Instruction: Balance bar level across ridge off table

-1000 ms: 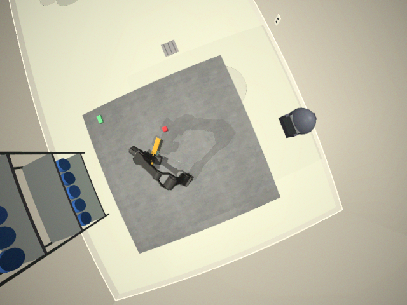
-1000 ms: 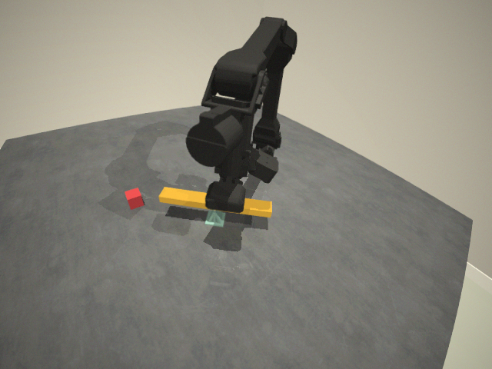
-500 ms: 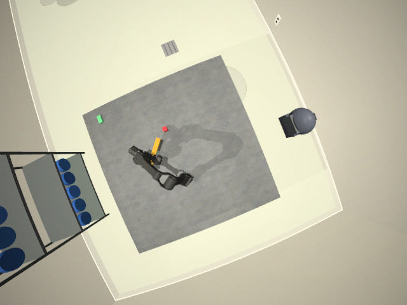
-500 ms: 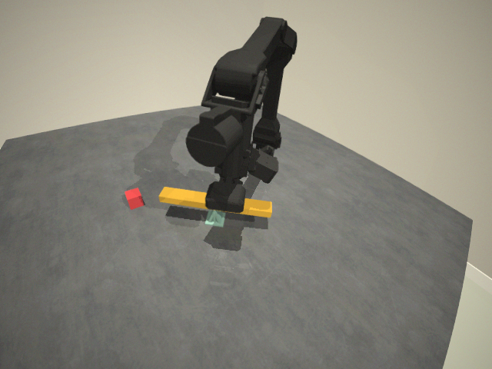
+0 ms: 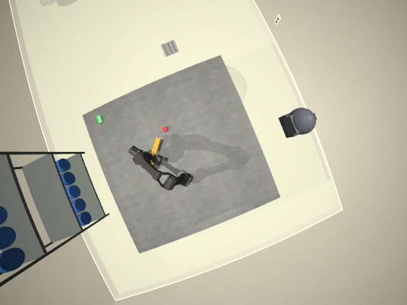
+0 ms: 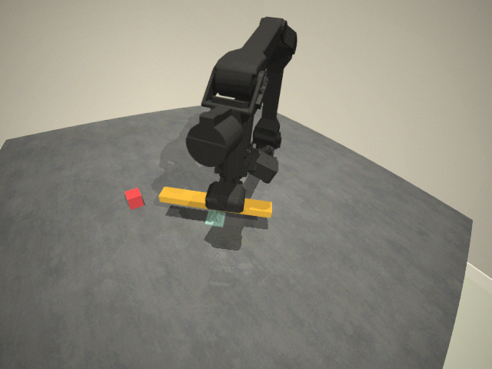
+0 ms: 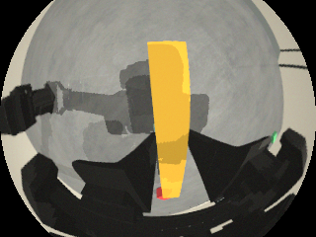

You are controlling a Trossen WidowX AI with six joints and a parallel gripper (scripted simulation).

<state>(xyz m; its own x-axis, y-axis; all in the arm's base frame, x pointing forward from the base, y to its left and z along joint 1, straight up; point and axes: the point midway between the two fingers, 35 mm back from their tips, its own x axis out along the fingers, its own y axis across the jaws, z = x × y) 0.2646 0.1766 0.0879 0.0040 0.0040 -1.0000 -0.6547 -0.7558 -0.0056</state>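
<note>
The bar is 20 mm to the right of my gripper tip and 20 mm ahead of it. Round my gripper tip: green block 480 mm ahead, 320 mm to the left, 50 mm below; then red cube 170 mm ahead, 160 mm to the right, 40 mm below.
</note>
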